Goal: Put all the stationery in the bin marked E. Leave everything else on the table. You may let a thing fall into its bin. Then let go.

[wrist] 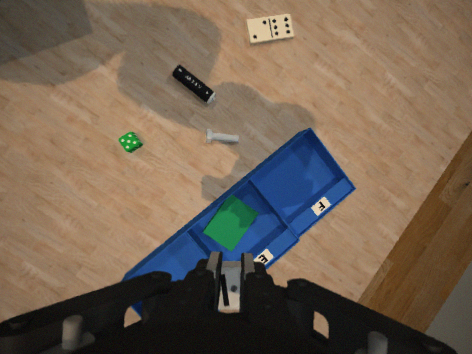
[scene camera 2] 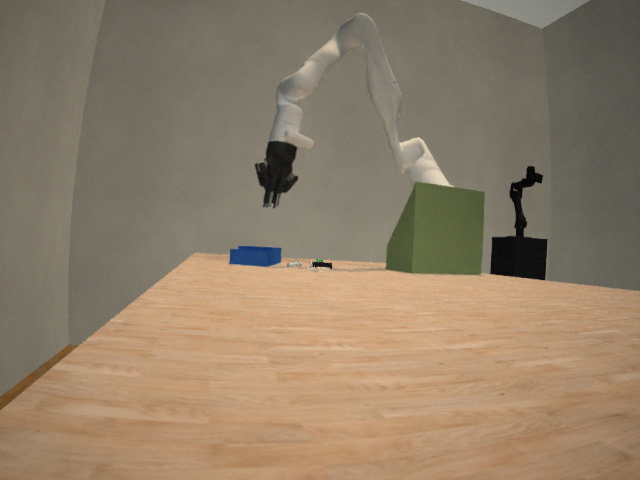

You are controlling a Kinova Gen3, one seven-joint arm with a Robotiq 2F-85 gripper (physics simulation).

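Pixels of known places: gripper, fingertip midpoint: point(wrist: 231, 268) point(scene camera 2: 270, 207); arm's base at its link origin: point(scene camera 2: 448, 215).
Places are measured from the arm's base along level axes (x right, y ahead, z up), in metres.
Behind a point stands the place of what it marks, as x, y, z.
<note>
My gripper point(scene camera 2: 270, 206) @(0.077, 0.448, -0.008) point(wrist: 231, 268) @(0.077, 0.448, -0.008) is shut on a small grey pencil sharpener point(wrist: 235, 278) @(0.078, 0.451, 0.001) with a dark slot and a screw. It hangs high above the blue bin unit point(scene camera 2: 254, 256) @(-0.058, 0.489, -0.127) point(wrist: 344, 176) @(-0.048, 0.524, -0.118). In the wrist view, the middle compartment bears the label E point(wrist: 263, 257) @(0.073, 0.502, -0.112), and a flat green block point(wrist: 230, 222) @(0.066, 0.456, -0.130) lies in that compartment. The fingertips show near the lower edge of bin E; the gripper's fingers and body hide part of the compartment on the left and its label.
Bin F point(wrist: 300, 180) @(-0.019, 0.494, -0.140) is at the right end. On the table point(scene camera 2: 320, 361) @(-0.828, 0.512, -0.147) point(wrist: 75, 210) @(0.154, 0.317, -0.147) lie a green die point(wrist: 130, 142) @(0.061, 0.322, -0.131), a grey bolt point(wrist: 222, 137) @(-0.003, 0.393, -0.138), a black battery point(wrist: 192, 84) @(-0.027, 0.335, -0.133) and a domino point(wrist: 270, 28) @(-0.132, 0.363, -0.140). A green block-shaped stand point(scene camera 2: 447, 229) @(-0.067, 0.038, -0.040) carries the arm's base.
</note>
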